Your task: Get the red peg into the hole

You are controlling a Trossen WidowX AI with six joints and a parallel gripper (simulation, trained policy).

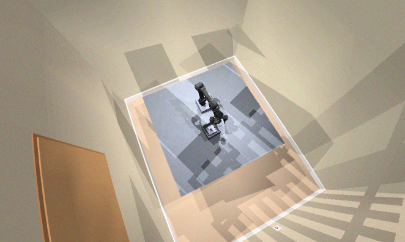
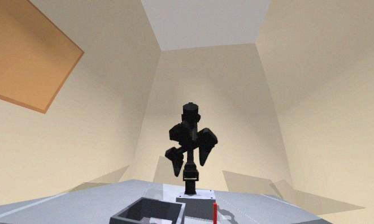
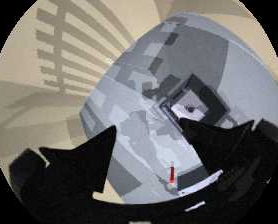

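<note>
The red peg is 20 cm behind my gripper tip, 12 cm to the left of it and 17 cm below it. From my gripper tip the other things lie so: dark box: 4 cm behind, 9 cm to the right, 18 cm below; then pale plate: 4 cm behind, 9 cm to the right, 16 cm below.
</note>
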